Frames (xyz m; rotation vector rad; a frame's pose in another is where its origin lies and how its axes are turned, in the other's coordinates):
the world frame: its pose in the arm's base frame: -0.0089 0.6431 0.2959 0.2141 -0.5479 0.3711
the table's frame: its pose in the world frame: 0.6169 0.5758 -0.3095 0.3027 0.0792 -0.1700
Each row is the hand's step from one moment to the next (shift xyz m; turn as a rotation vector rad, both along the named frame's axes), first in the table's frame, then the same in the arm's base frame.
Working: the table's frame: its pose in the arm's base frame: 0.3934 1.4356 0.4301 0.5321 -0.3903 0.2944

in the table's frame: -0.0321 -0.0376 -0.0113 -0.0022 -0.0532 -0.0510
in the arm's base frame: -0.0114 -0.0303 -0.0391 0.0321 -0.0165 -0.0643
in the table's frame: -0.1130 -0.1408 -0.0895 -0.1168 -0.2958 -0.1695
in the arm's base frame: -0.0229 -0.0866 -0.1805 0.0535 -0.1714 -0.3124
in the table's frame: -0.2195 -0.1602 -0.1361 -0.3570 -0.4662 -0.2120
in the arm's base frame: -0.0969 -0.0954 -0.2718 -0.0844 -0.3295 -0.5235
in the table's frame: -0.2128 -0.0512 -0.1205 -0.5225 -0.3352 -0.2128
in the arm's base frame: -0.1356 -0.0130 -0.2095 -0.2790 -0.2494 -0.5391
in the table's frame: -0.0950 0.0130 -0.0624 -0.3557 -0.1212 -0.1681
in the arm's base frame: -0.0713 0.0284 -0.0848 -0.2229 -0.0691 -0.3392
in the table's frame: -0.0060 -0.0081 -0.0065 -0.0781 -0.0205 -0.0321
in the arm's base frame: -0.0005 -0.0042 -0.0112 -0.0525 -0.0128 -0.0680
